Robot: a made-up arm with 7 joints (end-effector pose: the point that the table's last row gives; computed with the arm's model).
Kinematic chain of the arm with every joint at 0, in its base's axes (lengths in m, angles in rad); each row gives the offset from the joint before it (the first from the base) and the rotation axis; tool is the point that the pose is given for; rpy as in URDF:
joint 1: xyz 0 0 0.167 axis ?
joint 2: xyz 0 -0.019 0.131 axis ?
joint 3: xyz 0 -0.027 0.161 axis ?
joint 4: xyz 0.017 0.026 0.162 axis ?
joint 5: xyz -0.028 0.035 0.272 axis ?
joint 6: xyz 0 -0.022 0.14 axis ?
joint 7: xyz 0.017 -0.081 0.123 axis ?
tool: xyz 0 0 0 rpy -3.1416 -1.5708 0
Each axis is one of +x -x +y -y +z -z.
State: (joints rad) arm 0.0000 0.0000 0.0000 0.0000 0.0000 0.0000 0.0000
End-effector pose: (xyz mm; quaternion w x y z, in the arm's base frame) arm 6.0 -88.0 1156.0 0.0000 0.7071 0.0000 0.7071
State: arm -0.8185 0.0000 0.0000 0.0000 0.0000 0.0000 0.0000
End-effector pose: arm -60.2 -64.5 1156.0 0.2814 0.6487 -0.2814 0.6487
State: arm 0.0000 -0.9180 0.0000 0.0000 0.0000 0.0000 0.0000
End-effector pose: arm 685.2 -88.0 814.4 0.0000 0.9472 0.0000 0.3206
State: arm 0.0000 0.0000 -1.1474 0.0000 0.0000 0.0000 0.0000
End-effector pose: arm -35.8 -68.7 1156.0 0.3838 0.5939 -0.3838 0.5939
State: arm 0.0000 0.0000 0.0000 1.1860 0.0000 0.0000 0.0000
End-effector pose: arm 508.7 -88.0 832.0 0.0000 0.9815 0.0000 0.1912
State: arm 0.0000 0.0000 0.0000 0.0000 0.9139 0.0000 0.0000
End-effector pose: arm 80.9 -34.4 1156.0 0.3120 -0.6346 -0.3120 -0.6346
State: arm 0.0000 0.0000 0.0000 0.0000 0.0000 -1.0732 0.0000
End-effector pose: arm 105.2 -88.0 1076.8 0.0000 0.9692 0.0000 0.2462
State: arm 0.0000 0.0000 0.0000 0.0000 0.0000 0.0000 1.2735
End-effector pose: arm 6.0 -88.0 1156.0 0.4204 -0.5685 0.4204 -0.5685
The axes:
joint 1: +z
joint 2: -y
joint 3: +z
joint 4: +y
joint 5: +z
joint 6: -y
joint 7: +x

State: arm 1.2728 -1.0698 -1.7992 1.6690 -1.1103 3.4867 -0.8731
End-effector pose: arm 429.8 197.8 561.0 0.2245 -0.2787 0.8390 0.4100
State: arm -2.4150 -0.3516 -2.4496 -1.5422 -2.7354 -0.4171 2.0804
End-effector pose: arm -267.6 -472.9 332.1 0.2468 0.2556 0.8625 0.3602
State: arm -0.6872 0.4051 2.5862 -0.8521 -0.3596 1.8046 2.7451
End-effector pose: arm -65.6 -289.2 845.6 0.7542 0.3125 -0.2122 0.5371
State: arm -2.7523 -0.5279 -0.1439 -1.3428 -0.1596 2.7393 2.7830
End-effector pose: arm 98.3 75.5 700.5 0.0737 0.8077 0.2251 0.5399
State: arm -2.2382 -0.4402 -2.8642 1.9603 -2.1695 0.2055 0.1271
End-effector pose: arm -29.5 477.8 709.1 0.6955 0.3198 0.2703 0.5838
